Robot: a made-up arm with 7 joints. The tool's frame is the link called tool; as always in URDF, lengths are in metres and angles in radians.
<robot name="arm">
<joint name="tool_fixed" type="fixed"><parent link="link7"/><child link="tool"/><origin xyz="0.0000 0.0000 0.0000" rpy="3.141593 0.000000 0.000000"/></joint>
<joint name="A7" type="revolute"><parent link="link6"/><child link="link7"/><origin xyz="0.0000 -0.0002 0.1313"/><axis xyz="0 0 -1"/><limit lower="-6.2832" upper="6.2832" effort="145" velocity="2.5"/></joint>
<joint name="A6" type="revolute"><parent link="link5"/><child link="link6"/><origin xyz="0.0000 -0.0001 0.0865"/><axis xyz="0 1 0"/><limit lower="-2.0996" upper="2.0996" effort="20" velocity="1.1"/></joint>
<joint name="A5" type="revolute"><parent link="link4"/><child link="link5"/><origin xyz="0.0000 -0.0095 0.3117"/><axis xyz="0 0 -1"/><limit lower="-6.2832" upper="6.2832" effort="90" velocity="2.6"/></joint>
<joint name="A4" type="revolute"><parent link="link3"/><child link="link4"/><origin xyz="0.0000 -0.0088 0.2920"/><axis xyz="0 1 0"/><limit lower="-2.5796" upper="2.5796" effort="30" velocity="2.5"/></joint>
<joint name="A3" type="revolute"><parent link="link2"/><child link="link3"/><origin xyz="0.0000 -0.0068 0.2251"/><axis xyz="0 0 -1"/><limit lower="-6.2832" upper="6.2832" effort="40" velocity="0.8"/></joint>
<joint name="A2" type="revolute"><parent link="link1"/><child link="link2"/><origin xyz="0.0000 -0.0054 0.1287"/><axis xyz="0 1 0"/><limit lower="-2.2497" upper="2.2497" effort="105" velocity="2.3"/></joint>
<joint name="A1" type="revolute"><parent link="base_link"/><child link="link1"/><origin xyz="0.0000 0.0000 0.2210"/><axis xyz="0 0 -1"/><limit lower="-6.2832" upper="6.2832" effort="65" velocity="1"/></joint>
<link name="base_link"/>
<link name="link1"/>
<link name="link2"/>
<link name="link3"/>
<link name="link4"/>
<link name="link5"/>
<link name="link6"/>
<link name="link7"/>
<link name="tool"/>
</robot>
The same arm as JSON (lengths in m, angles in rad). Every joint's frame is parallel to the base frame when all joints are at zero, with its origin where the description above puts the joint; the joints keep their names.
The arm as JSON. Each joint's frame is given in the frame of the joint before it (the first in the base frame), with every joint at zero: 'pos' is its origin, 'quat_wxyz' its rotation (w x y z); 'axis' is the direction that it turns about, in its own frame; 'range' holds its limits. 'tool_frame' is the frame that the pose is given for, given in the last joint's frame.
{"length_unit": "m", "angle_unit": "rad", "joints": [{"joint": "A1", "pos": [0.0, 0.0, 0.221], "quat_wxyz": [1.0, 0.0, 0.0, 0.0], "axis": "-z", "range": [-6.2832, 6.2832]}, {"joint": "A2", "pos": [0.0, -0.0054, 0.1287], "quat_wxyz": [1.0, 0.0, 0.0, 0.0], "axis": "+y", "range": [-2.2497, 2.2497]}, {"joint": "A3", "pos": [0.0, -0.0068, 0.2251], "quat_wxyz": [1.0, 0.0, 0.0, 0.0], "axis": "-z", "range": [-6.2832, 6.2832]}, {"joint": "A4", "pos": [0.0, -0.0088, 0.292], "quat_wxyz": [1.0, 0.0, 0.0, 0.0], "axis": "+y", "range": [-2.5796, 2.5796]}, {"joint": "A5", "pos": [0.0, -0.0095, 0.3117], "quat_wxyz": [1.0, 0.0, 0.0, 0.0], "axis": "-z", "range": [-6.2832, 6.2832]}, {"joint": "A6", "pos": [0.0, -0.0001, 0.0865], "quat_wxyz": [1.0, 0.0, 0.0, 0.0], "axis": "+y", "range": [-2.0996, 2.0996]}, {"joint": "A7", "pos": [0.0, -0.0002, 0.1313], "quat_wxyz": [1.0, 0.0, 0.0, 0.0], "axis": "-z", "range": [-6.2832, 6.2832]}], "tool_frame": {"pos": [0.0, 0.0, 0.0], "quat_wxyz": [0.0, 1.0, 0.0, 0.0]}}
